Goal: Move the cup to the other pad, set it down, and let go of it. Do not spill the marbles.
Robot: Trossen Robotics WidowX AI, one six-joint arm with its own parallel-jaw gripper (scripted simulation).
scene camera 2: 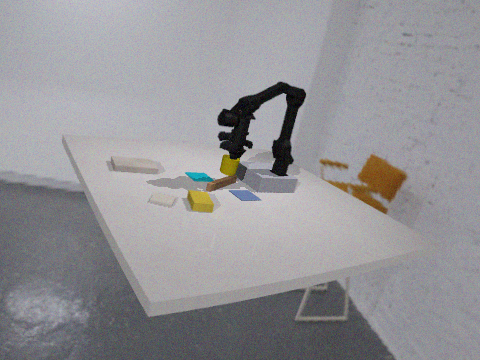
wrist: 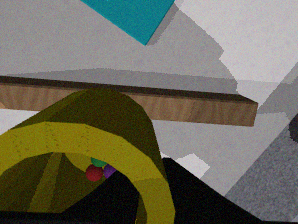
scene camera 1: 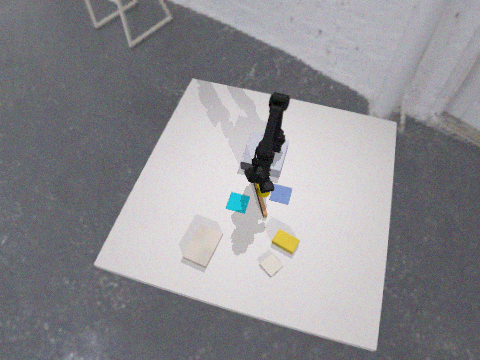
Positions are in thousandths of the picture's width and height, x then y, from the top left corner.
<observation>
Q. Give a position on a yellow cup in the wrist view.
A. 180,663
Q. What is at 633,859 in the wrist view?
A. My gripper.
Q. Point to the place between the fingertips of my gripper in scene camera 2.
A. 484,457
</observation>
